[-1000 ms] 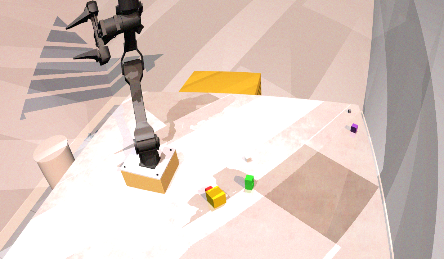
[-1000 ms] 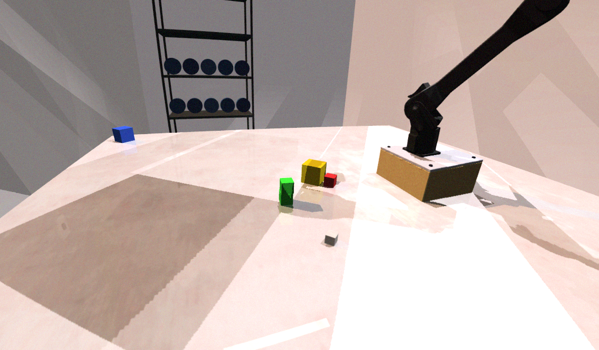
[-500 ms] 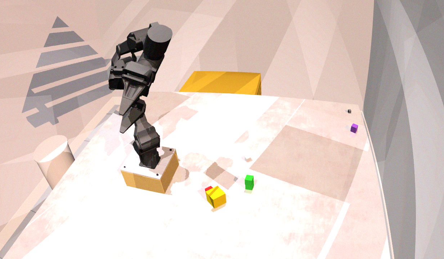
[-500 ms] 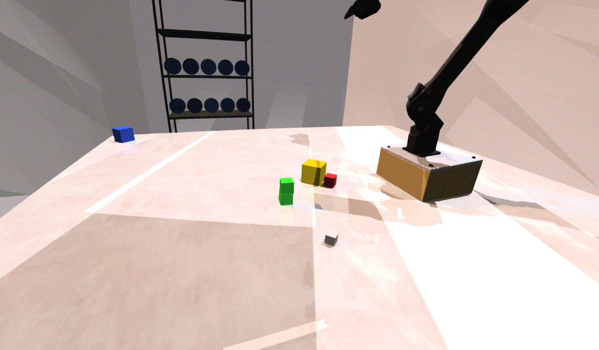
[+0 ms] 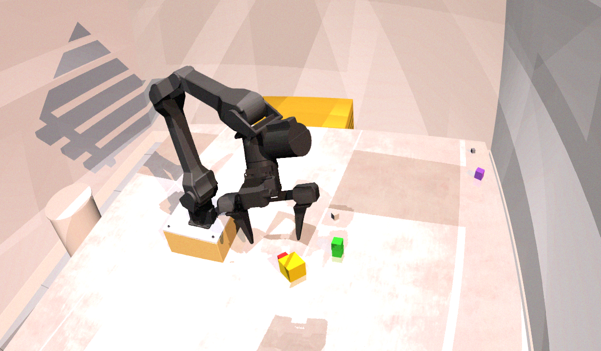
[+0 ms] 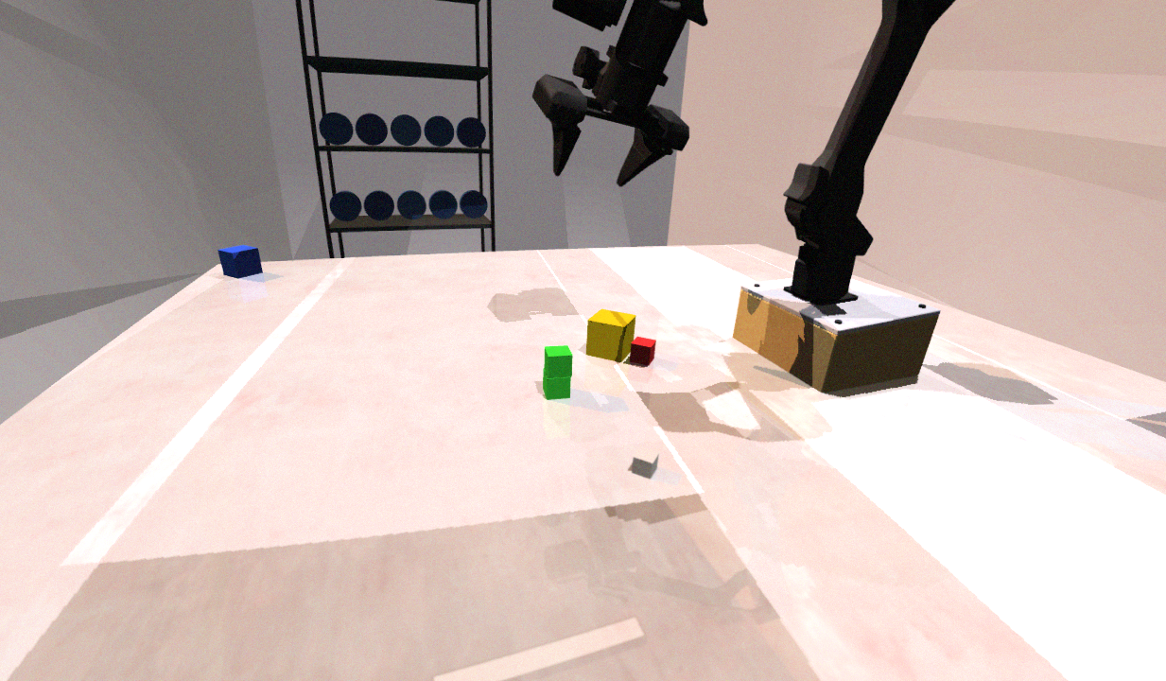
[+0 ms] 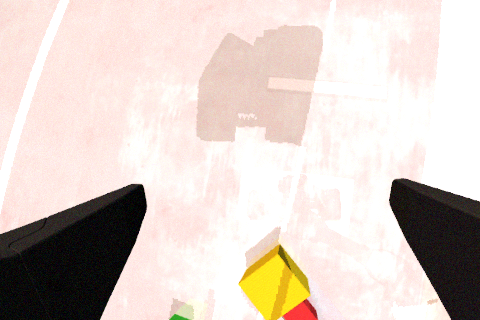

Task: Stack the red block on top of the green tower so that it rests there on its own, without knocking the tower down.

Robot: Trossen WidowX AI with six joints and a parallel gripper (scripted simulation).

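Right now the red block is 3 cm behind my gripper tip, 12 cm to the left of it and 19 cm below it. Round my gripper tip: yellow cube (1 cm behind, 9 cm to the left, 17 cm below); blue cube (52 cm ahead, 40 cm to the right, 17 cm below); purple cube (52 cm ahead, 56 cm to the left, 18 cm below).
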